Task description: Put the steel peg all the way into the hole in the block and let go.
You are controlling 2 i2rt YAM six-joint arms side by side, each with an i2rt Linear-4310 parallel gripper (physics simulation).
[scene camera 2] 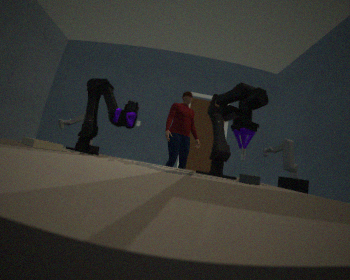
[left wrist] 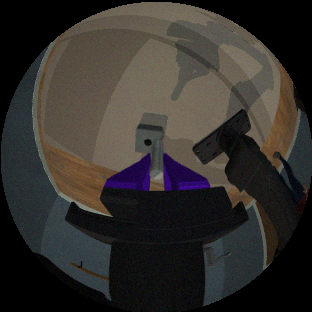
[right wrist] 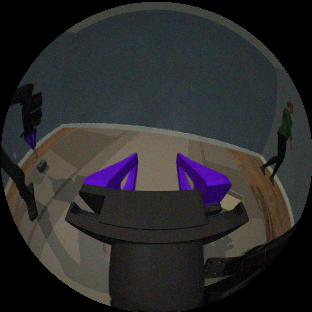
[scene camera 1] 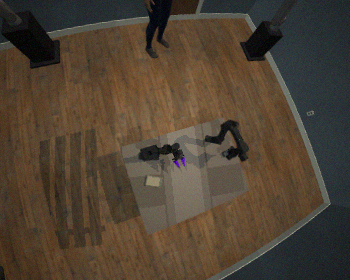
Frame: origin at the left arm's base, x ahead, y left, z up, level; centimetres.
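Seen in the pictures: left gripper, between the fingertips: (scene camera 2: 242, 148) (left wrist: 156, 157) (right wrist: 33, 147) (scene camera 1: 228, 153); right gripper, between the fingertips: (scene camera 2: 121, 112) (right wrist: 156, 156) (scene camera 1: 182, 167); left arm's base, origin of its link: (scene camera 2: 215, 175) (left wrist: 224, 135) (right wrist: 30, 200) (scene camera 1: 213, 140); right arm's base, origin of its link: (scene camera 2: 81, 151) (right wrist: 229, 266).
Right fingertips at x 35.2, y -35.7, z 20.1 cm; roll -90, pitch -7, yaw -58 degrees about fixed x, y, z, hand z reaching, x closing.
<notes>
Offsets run from my right fingertips to a thing's top centre. Level surfaces: height alone.
The steel peg {dy +47.7, dx -21.8, dz -4.3 cm} (scene camera 2: 243, 154) (left wrist: 157, 159) (right wrist: 35, 154) points down from my left gripper (scene camera 2: 243, 146) (left wrist: 156, 157) (right wrist: 33, 147), which is shut on it. The grey block {dy +51.2, dx -22.1, dz -16.7 cm} (scene camera 2: 249, 179) (left wrist: 142, 136) (right wrist: 42, 166) stands on the table with its dark hole (left wrist: 148, 142) facing up. The peg's lower end is above the block, with a gap below it; in the left wrist view it appears just right of the hole. My right gripper (scene camera 1: 180, 164) (scene camera 2: 124, 118) (right wrist: 156, 156) is partly open and empty, well away from the block.
A shallow pale tray {dy -21.4, dx +18.1, dz -17.6 cm} (scene camera 1: 153, 181) (scene camera 2: 44, 144) (right wrist: 231, 201) lies on the table {dz -20.0 cm} (scene camera 1: 187, 195) near the right arm. The left arm's base plate (left wrist: 205, 151) is close beside the block. A person in a red top (scene camera 2: 181, 120) stands beyond the table.
</notes>
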